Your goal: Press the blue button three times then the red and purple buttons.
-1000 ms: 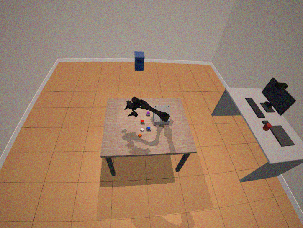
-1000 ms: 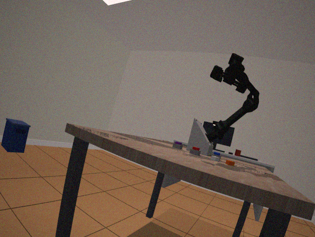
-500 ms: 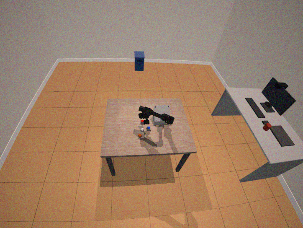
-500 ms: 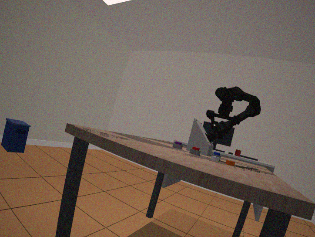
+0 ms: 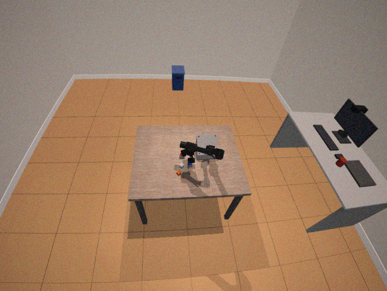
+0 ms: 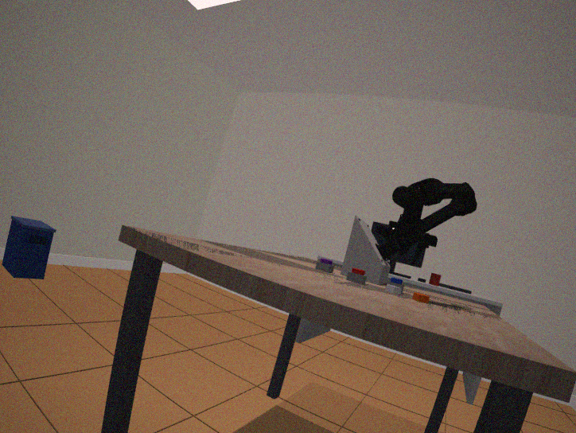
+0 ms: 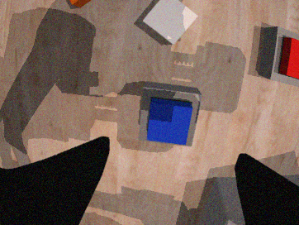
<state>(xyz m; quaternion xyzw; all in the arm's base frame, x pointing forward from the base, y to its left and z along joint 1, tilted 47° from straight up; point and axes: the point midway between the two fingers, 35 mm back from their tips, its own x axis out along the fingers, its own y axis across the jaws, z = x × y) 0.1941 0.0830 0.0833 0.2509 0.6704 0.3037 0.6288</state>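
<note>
The blue button is 1 cm behind my gripper tip and 6 cm below it. Round my gripper tip: white block 8 cm ahead, 1 cm to the left, 8 cm below.
</note>
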